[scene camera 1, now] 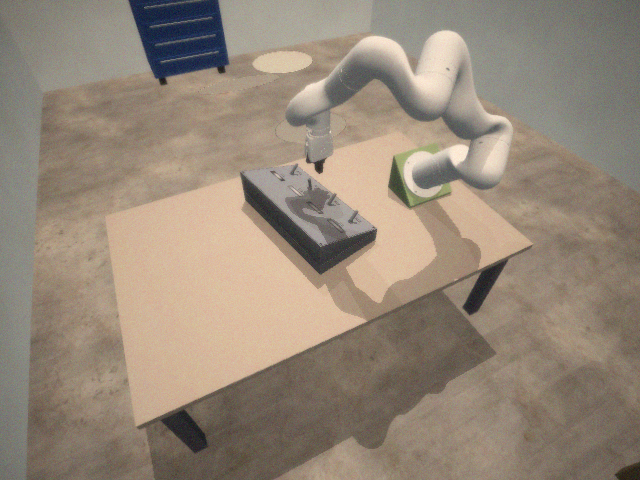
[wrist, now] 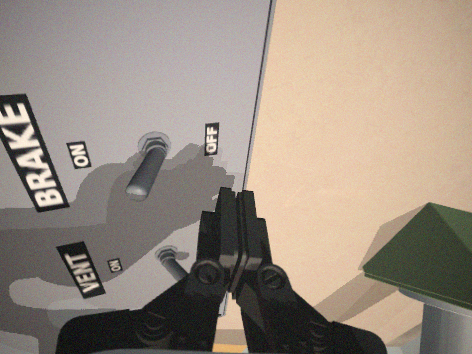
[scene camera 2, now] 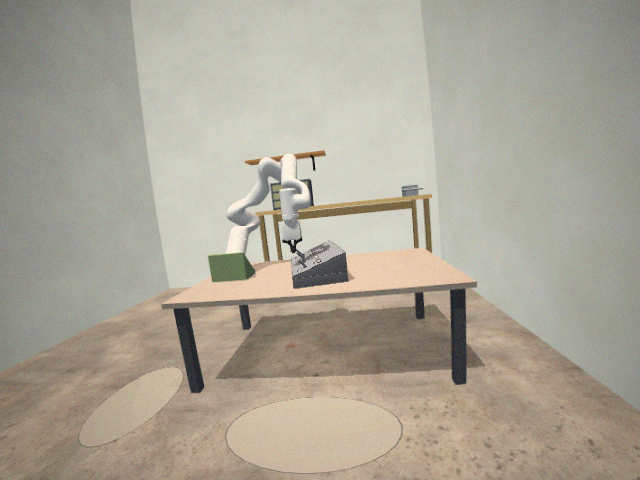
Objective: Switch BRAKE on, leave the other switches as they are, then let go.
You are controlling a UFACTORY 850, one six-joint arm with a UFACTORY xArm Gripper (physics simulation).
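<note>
The grey sloped switch box (scene camera 1: 281, 223) (scene camera 2: 320, 272) (wrist: 125, 60) stands on the table and carries several levers. The BRAKE lever (scene camera 1: 309, 184) (wrist: 146, 172) leans toward its ON label (wrist: 79, 155), away from its OFF label (wrist: 211, 139). The VENT lever (scene camera 1: 332, 199) (wrist: 172, 266) leans the other way, away from its ON label. The two outer levers (scene camera 1: 295, 169) (scene camera 1: 354, 216) lean like VENT in scene camera 1. My gripper (scene camera 1: 319, 170) (scene camera 2: 293, 250) (wrist: 230, 208) is shut and empty. It hangs above the box's edge on BRAKE's OFF side, apart from the BRAKE lever.
The arm's green wedge base (scene camera 1: 398, 180) (scene camera 2: 227, 267) (wrist: 425, 250) stands on the table (scene camera 1: 206, 310) (scene camera 2: 398, 273) (wrist: 360, 100), beside the box. A blue drawer cabinet (scene camera 1: 180, 38) and a wooden bench (scene camera 2: 356, 208) stand farther off.
</note>
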